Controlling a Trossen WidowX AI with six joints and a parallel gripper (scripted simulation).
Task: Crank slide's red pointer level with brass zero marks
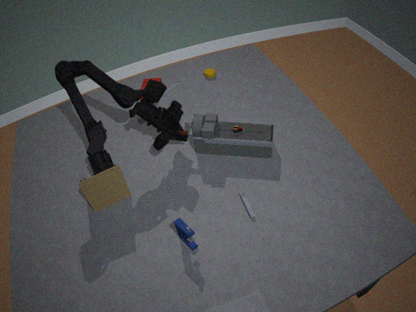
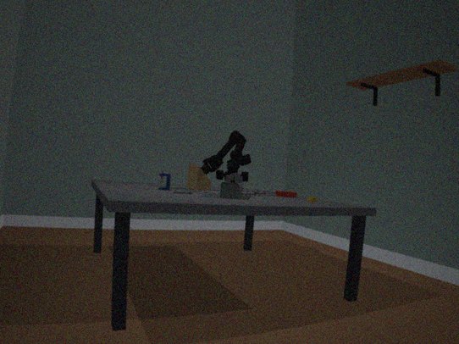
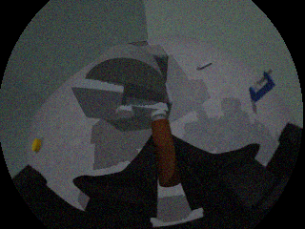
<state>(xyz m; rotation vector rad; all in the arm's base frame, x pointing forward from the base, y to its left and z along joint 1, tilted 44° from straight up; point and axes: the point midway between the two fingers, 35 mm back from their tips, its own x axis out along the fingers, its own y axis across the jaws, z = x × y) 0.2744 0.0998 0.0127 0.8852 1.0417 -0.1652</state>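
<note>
Now: gripper tip 170 mm short of the red pointer, 70 mm to the left of it and 30 mm below it. The rest, counted from my gripper tip: grey bar 80 mm ahead, 300 mm to the right, 40 mm below; then brown crank handle 20 mm behind, 10 mm to the left, 30 mm above; then small grey block 120 mm behind, 240 mm to the left, 40 mm below.
</note>
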